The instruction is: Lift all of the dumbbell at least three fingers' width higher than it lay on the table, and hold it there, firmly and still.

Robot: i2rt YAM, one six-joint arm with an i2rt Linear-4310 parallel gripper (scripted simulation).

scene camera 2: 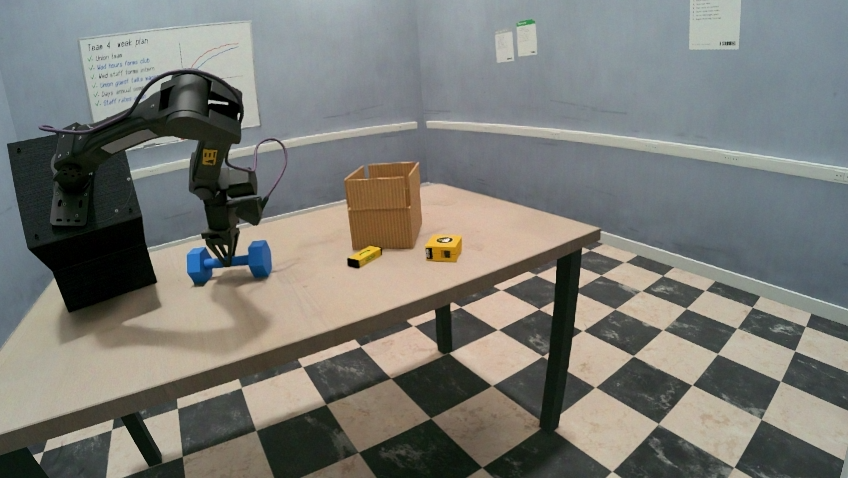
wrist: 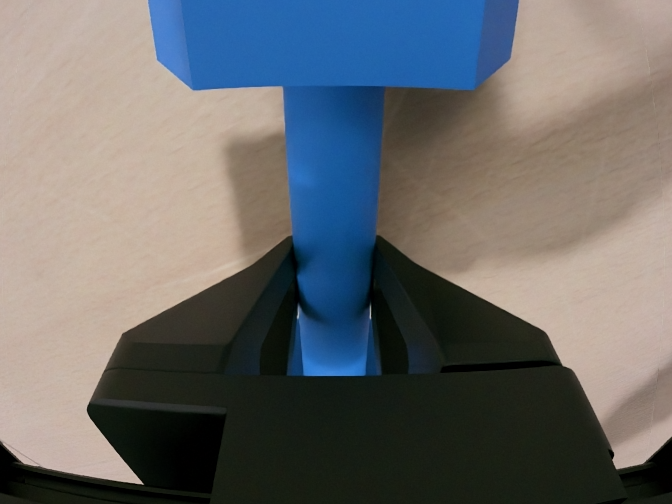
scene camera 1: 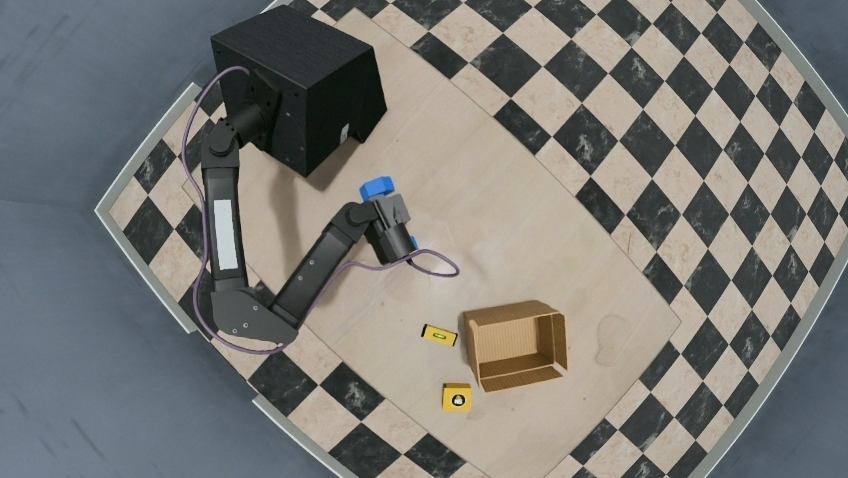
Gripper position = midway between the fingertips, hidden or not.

In view: my gripper [scene camera 2: 229, 265], a blue dumbbell [scene camera 2: 259, 259], a small yellow box [scene camera 2: 447, 248] and a cardboard box [scene camera 1: 508, 347].
The blue dumbbell shows as well in the wrist view [wrist: 333, 69]. The small yellow box shows as well in scene camera 1 [scene camera 1: 457, 396]. The cardboard box shows as well in scene camera 2 [scene camera 2: 384, 214]. The wrist view does not show the small yellow box: it is out of frame. The wrist view does not show the cardboard box: it is out of frame.
